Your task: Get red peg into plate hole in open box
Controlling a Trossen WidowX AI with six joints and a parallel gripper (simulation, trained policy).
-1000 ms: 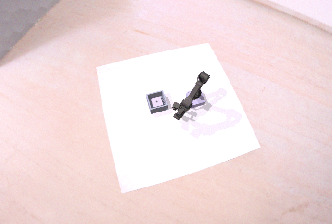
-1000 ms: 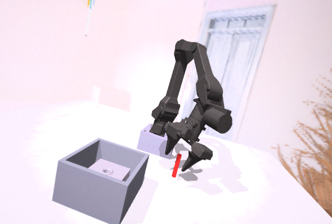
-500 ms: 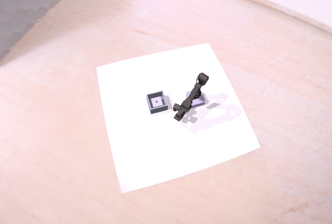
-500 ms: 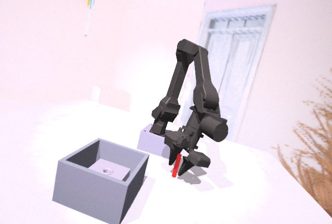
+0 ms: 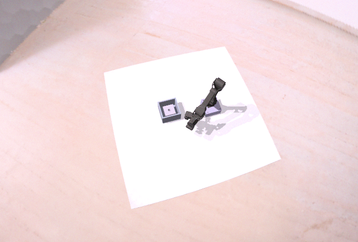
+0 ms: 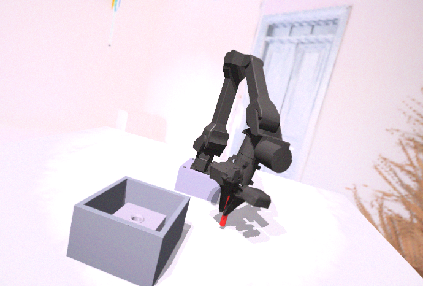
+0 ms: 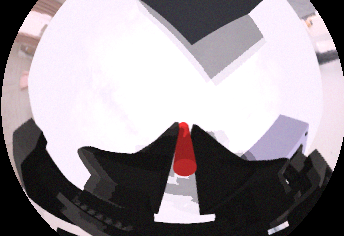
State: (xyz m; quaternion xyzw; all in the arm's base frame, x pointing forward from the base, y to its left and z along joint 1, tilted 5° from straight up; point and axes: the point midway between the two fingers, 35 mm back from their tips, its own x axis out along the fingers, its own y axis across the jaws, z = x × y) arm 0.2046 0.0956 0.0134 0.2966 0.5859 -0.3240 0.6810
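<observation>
Now: gripper tip 17 cm to the left of the grey box, 13 cm short of it and 2 cm above it. From my gripper tip the other things lie so: red peg: 1 cm to the left, 1 cm behind, 1 cm above.
</observation>
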